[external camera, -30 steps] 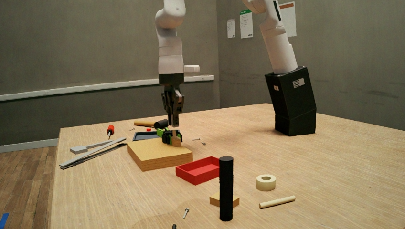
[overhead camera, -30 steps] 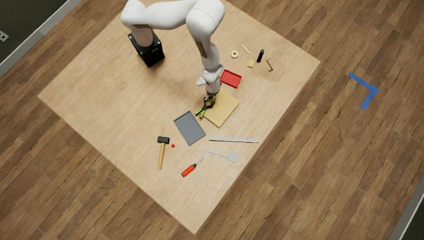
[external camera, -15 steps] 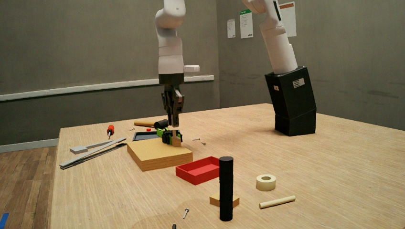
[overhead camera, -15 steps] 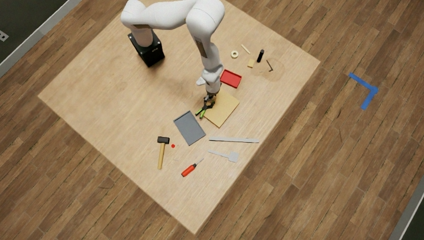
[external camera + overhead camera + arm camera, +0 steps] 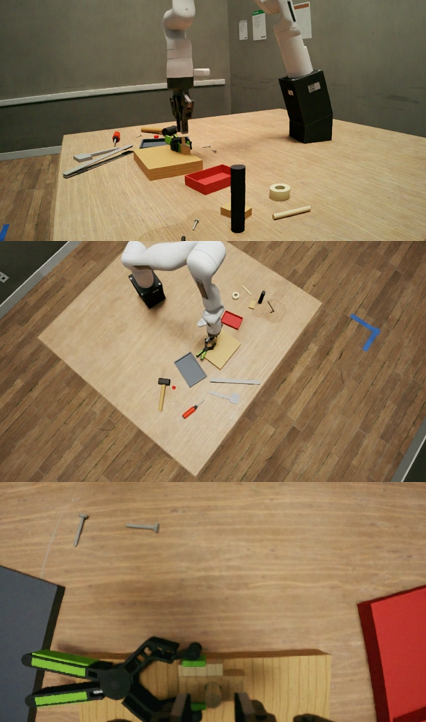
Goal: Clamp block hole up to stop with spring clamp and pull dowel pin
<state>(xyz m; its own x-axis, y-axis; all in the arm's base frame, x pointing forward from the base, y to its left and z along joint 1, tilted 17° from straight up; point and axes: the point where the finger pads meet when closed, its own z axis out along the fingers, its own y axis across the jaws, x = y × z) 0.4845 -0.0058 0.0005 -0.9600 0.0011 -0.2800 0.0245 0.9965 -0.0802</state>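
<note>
My gripper is now 50 mm above the dowel pin. The rest, counted from my hand: wooden block (70 mm below); tan bench board (50 mm ahead, 10 mm to the right, 90 mm below); red tray (180 mm to the left, 100 mm below).
</note>
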